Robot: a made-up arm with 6 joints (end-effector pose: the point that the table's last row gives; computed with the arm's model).
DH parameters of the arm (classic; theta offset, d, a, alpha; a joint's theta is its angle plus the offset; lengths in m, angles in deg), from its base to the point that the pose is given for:
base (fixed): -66.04 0 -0.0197 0
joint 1: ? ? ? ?
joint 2: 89.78 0 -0.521 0
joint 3: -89.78 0.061 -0.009 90
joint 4: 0 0.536 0.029 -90
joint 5: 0 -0.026 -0.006 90
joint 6: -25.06 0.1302 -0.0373 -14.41
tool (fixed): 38.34 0.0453 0 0
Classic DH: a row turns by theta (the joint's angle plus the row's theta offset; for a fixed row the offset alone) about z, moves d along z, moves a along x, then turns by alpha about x.
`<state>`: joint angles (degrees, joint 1 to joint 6).
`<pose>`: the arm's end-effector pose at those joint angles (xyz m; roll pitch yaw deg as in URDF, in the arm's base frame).
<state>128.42 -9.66 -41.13 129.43 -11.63 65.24</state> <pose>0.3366 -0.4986 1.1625 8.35 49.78 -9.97</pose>
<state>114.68 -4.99 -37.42 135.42 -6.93 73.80</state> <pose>0.1392 -0.4761 1.2365 15.38 37.90 -10.70</pose>
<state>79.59 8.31 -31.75 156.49 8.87 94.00</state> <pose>-0.1732 -0.1974 1.3325 20.72 8.15 -13.39</pose>
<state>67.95 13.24 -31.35 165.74 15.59 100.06</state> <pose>-0.1916 -0.0873 1.3368 20.85 -0.41 -12.03</pose>
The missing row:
joint 1: 66.04 0.167 -0.022 -90
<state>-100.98 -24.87 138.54 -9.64 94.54 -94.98</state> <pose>-0.0070 -0.1238 0.2650 140.11 -20.15 170.58</pose>
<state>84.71 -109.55 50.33 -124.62 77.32 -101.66</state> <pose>0.0004 -1.0369 0.1625 -139.58 40.54 -159.27</pose>
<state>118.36 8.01 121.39 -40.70 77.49 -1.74</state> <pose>-0.1571 0.4272 0.1921 -148.93 -29.73 -68.23</pose>
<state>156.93 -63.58 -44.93 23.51 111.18 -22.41</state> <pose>0.8651 -0.5158 0.4016 -33.57 5.48 136.02</pose>
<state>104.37 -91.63 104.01 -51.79 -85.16 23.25</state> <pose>-0.0370 -0.5494 0.6701 -76.92 -39.97 118.11</pose>
